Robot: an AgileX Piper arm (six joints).
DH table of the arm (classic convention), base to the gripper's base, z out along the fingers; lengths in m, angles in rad. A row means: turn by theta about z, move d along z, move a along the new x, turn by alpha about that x. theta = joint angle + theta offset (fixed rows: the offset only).
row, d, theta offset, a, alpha
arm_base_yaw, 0.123, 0, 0, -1.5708
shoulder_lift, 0, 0.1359, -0.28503, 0
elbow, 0, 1.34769, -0.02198, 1.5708
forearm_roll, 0.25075, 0, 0, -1.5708
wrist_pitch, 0, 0, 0, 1.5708
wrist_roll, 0.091, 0, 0, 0
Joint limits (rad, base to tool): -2.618..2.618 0..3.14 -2.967..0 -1.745..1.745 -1.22..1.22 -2.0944..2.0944
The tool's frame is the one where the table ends.
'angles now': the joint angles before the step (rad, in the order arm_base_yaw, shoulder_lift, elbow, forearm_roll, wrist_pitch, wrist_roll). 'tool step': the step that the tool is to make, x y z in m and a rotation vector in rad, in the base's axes. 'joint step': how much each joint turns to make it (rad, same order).
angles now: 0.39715 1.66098 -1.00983 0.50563 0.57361 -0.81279
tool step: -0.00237 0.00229 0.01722 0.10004 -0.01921 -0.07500
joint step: 0.00001 -0.04417 -0.00001 0.09389 -0.02121 0.02064
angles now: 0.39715 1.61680 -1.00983 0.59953 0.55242 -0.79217
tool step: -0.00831 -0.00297 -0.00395 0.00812 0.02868 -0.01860
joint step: -0.00002 -0.01984 0.03885 0.01257 -0.00026 0.01509
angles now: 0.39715 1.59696 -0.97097 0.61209 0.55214 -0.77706
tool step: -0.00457 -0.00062 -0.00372 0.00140 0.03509 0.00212
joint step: 0.00001 -0.00237 0.01478 0.00618 0.02133 0.00643
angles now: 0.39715 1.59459 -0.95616 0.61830 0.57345 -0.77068
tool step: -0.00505 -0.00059 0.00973 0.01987 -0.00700 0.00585
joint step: -0.00001 -0.03284 0.00064 0.01046 0.02226 -0.00002
